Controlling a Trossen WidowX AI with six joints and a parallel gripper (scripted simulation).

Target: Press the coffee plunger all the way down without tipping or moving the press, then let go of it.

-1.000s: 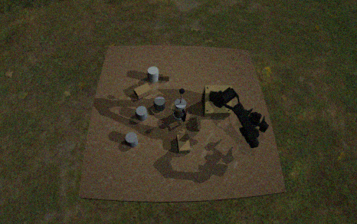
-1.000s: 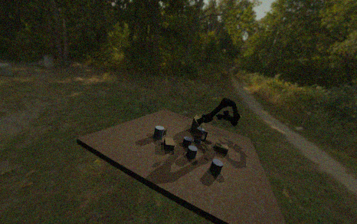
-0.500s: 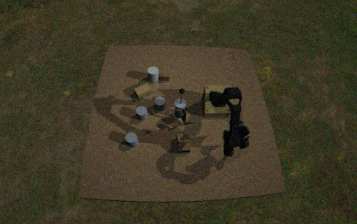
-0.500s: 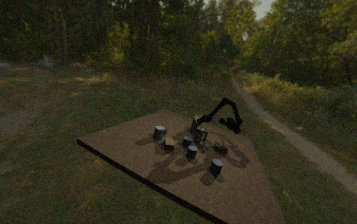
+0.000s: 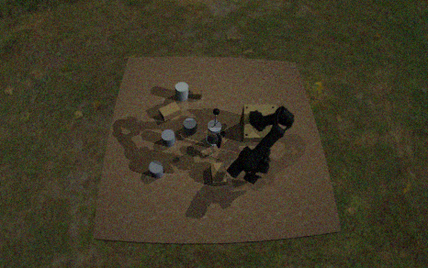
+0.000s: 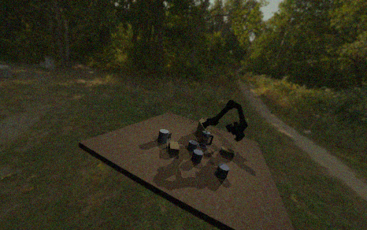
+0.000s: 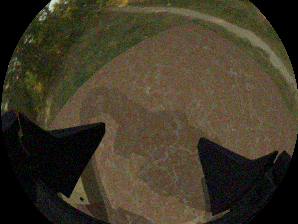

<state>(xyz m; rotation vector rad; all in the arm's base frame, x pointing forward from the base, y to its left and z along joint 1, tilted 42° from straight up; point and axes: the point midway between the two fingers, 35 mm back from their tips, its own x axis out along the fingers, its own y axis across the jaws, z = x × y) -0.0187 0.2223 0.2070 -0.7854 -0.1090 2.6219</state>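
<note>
The coffee press lies 26 cm ahead of my gripper tip, 20 cm to the right of it and 3 cm above it.
</note>
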